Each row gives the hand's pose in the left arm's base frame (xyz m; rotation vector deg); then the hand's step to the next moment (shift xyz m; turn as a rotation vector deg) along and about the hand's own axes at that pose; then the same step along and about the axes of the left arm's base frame.
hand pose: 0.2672 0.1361 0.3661 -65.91 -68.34 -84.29
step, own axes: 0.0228 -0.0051 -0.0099 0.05 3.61 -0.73
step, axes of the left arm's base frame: -0.0101 -0.0110 0.0206 3.43 -1.22 0.54
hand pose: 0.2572 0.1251 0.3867 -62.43 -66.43 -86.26
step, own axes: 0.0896 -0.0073 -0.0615 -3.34 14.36 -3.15
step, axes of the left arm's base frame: -0.0308 -0.0721 0.0756 14.30 -4.59 -1.32
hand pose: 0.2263 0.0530 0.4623 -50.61 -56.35 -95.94
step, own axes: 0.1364 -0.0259 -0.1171 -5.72 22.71 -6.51
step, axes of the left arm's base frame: -0.0744 -0.1512 0.0677 22.57 -8.48 -3.11
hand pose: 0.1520 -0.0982 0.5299 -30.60 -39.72 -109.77
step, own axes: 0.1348 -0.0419 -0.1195 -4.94 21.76 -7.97
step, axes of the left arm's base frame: -0.1015 -0.1540 -0.0130 21.29 -9.64 -3.92
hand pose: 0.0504 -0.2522 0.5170 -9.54 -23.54 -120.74
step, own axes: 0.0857 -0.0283 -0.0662 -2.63 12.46 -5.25
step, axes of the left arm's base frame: -0.0674 -0.0775 -0.0445 12.11 -5.92 -2.83
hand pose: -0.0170 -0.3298 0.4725 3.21 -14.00 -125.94
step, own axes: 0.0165 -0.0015 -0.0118 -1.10 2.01 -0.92
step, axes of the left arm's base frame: -0.0095 -0.0142 -0.0111 2.37 -0.43 -0.56
